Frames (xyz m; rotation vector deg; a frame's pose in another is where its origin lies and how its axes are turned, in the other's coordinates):
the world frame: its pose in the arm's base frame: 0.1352 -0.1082 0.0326 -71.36 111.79 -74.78
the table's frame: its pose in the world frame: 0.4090 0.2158 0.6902 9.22 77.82 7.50
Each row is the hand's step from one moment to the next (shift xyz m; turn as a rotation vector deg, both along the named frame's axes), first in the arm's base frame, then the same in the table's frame.
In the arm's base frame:
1: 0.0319 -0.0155 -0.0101 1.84 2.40 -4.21
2: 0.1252 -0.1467 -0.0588 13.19 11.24 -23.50
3: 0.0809 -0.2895 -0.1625 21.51 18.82 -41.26
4: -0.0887 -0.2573 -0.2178 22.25 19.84 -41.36
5: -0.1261 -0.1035 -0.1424 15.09 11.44 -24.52
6: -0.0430 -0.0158 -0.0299 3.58 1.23 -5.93
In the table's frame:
1: -0.0365 0.0007 0.0053 -2.12 3.67 -2.98
2: -0.1729 0.0175 0.1023 -15.15 19.62 -15.44
3: -0.2005 0.1233 0.2477 -25.34 34.84 -25.75
4: -0.0497 0.2227 0.2635 -25.75 34.79 -26.94
5: 0.0487 0.1663 0.1299 -17.11 20.11 -16.21
6: 0.0271 0.0395 0.0263 -4.51 4.82 -2.43

